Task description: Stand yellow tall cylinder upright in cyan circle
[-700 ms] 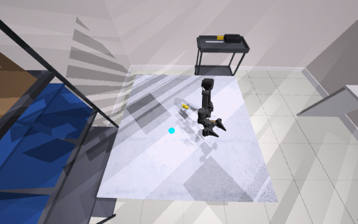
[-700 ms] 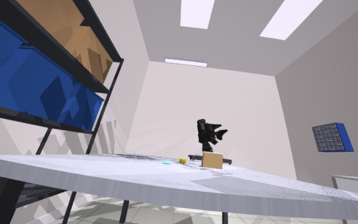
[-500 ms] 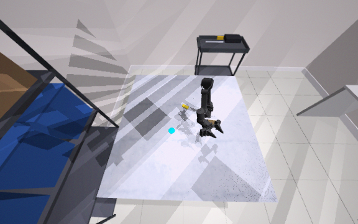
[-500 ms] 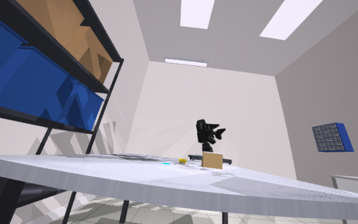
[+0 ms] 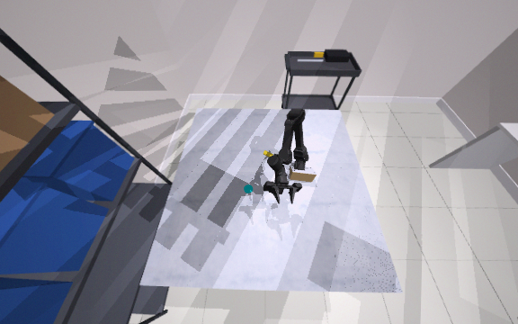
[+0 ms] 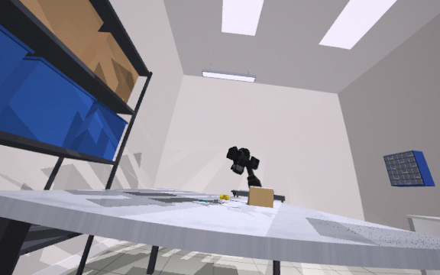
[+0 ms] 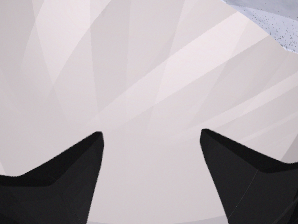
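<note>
My gripper tip is 42 cm to the left of the yellow tall cylinder, 24 cm above it and 14 cm short of it. Round my gripper tip: cyan circle (26 cm below, 22 cm ahead, 14 cm to the right).
</note>
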